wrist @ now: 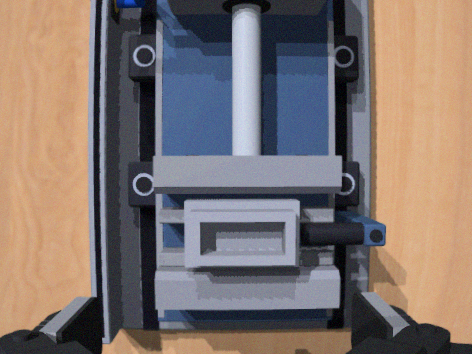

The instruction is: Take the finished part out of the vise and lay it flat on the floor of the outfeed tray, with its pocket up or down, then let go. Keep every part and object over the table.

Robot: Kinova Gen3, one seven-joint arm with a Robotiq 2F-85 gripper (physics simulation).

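Places are measured from the arm's base along level axes (x ahead, y left, z up), in millimetres.
Pixels of known places: gripper, fingertip midpoint: (226,324).
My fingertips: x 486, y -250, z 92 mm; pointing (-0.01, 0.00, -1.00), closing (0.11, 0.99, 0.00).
Ahead of a thing's pixels: the offset from my fingertips to its top centre. "spot": to the spot under its first point. Level surfaces: height alone.
The finished part @(dx -16, dy +10, dz -77 mm) (242,216), a light grey rectangular block with its pocket facing up, sits in the vise at the lower middle of the wrist view. It lies between the sliding jaw (247,172) above it in the view and the end jaw (175,292) below it. A narrow dark gap shows between the part and the sliding jaw; whether the part touches the end jaw is hard to tell. My gripper (226,324) is open and empty, its fingers wide apart at the two lower corners of the view, beyond the vise's sides. The outfeed tray does not show.
A black rod @(dx -8, dy +59, dz -96 mm) (332,233) with a blue end block @(spot: dx -6, dy +80, dz -93 mm) (374,234) reaches to the part's right side. A white shaft @(spot: dx -95, dy +23, dz -106 mm) (246,85) runs to the sliding jaw. Black clamps @(spot: dx -121, dy -40, dz -156 mm) (144,70) line both sides, and a long raised wall (98,175) runs along the left. The wooden table @(dz -192 mm) (425,150) surrounds the vise.
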